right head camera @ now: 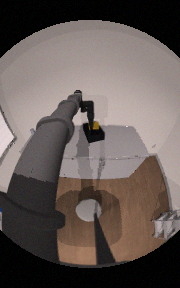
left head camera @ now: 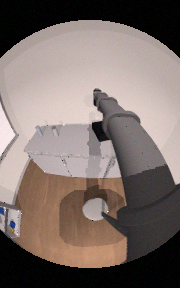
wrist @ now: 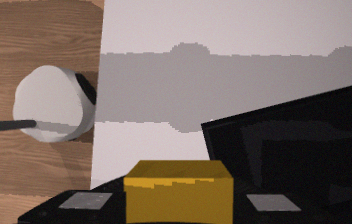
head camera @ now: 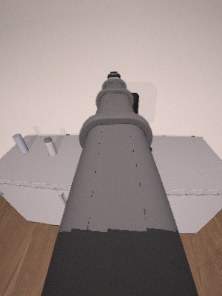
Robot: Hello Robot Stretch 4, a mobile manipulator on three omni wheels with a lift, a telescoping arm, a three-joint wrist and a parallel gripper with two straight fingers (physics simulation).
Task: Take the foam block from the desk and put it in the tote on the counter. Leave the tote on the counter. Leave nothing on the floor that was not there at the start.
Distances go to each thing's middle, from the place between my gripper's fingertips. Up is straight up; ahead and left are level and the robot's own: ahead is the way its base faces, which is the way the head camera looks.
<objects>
My hand is 20 cm short of the black tote (wrist: 291, 147), 19 cm above it and 2 cm to the left of it.
</objects>
